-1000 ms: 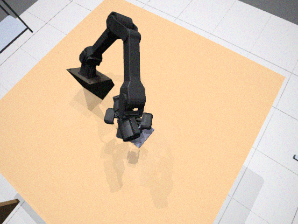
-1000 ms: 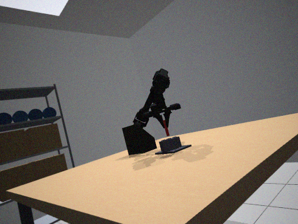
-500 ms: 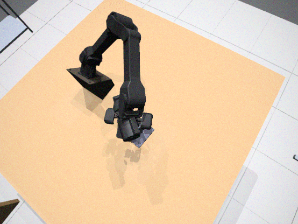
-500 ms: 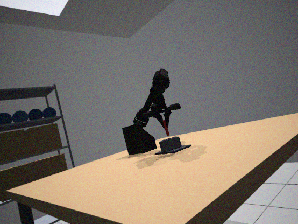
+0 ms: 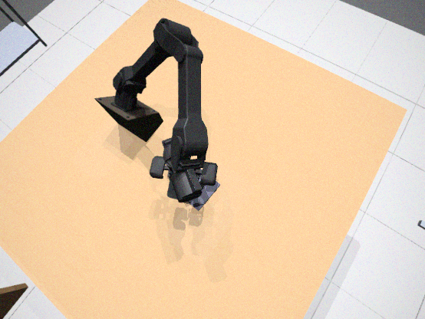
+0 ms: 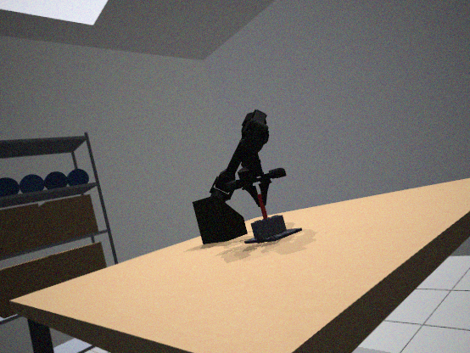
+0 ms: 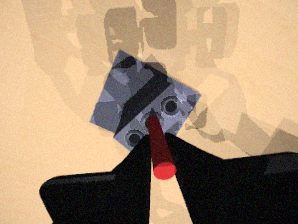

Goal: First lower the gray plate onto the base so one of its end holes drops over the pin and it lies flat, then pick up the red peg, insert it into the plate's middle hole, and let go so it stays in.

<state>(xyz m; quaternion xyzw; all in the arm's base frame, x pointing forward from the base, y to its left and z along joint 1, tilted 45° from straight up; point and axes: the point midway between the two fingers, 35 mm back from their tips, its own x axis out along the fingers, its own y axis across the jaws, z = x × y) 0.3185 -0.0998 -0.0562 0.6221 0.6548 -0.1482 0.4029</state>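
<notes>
My gripper tip is now right at the red peg. Also, from my gripper tip: blue-gray base: 90 mm below, 20 mm to the left, 10 mm ahead; gray plate: 50 mm below.
</notes>
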